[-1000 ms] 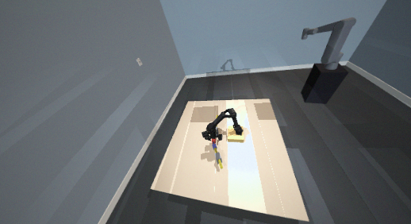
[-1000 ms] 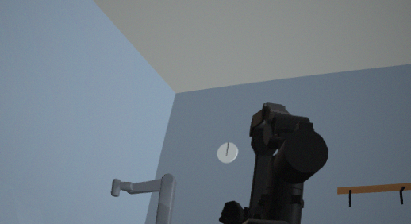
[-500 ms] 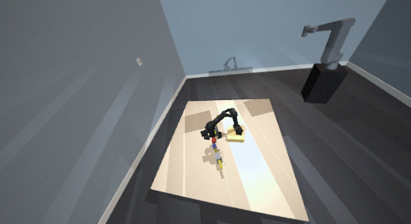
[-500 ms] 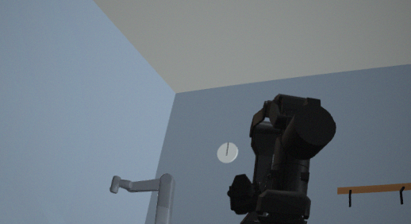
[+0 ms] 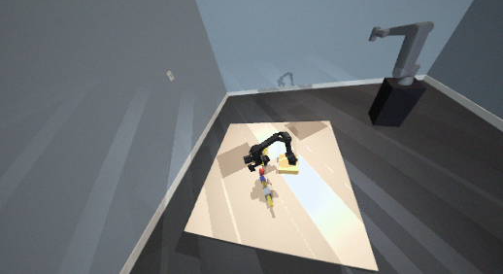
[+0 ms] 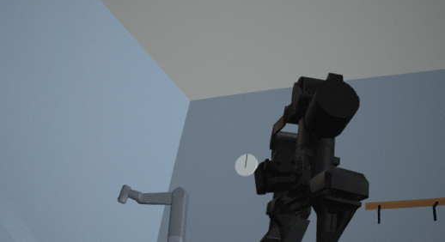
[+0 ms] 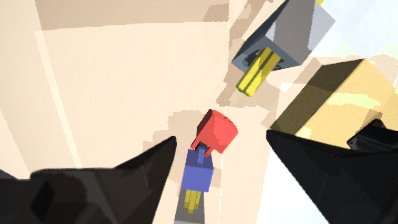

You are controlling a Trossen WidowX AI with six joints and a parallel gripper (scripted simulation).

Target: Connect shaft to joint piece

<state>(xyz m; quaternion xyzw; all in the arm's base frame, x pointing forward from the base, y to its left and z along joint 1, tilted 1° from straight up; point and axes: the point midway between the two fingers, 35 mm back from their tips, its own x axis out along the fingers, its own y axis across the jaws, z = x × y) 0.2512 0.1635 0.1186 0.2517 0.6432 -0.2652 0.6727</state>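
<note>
Right now the red joint piece is 1 cm behind my gripper tip, 1 cm to the left of it and 5 cm below it.
</note>
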